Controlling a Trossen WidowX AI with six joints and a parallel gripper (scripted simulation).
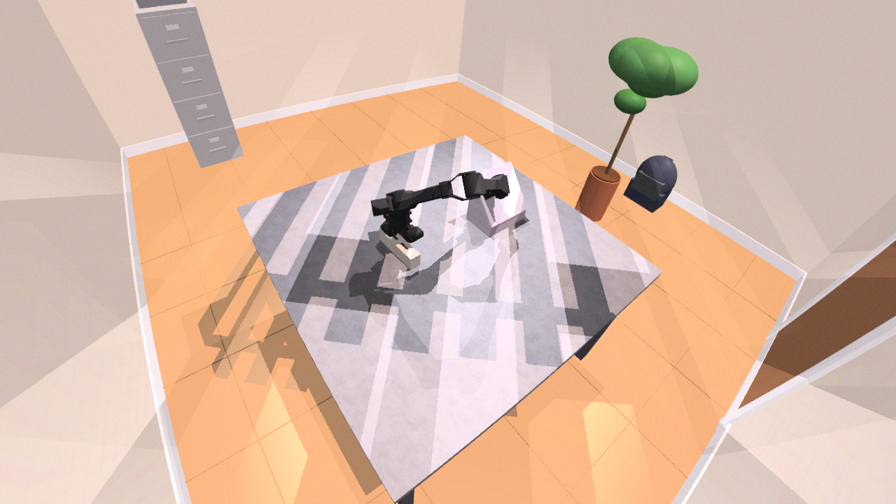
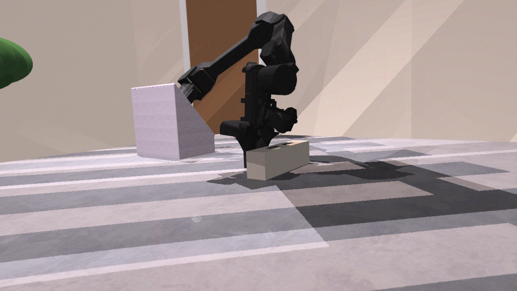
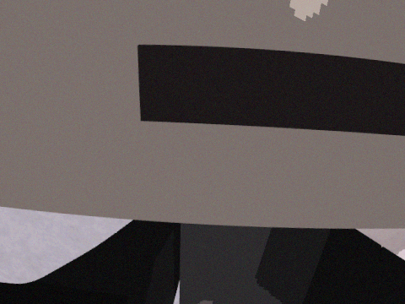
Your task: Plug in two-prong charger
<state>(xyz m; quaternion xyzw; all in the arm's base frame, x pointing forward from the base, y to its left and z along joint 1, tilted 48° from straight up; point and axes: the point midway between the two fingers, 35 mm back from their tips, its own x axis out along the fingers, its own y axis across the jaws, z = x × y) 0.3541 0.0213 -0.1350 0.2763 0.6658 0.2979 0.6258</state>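
Now: gripper tip 20 mm short of the black two-prong charger and 10 mm below it.
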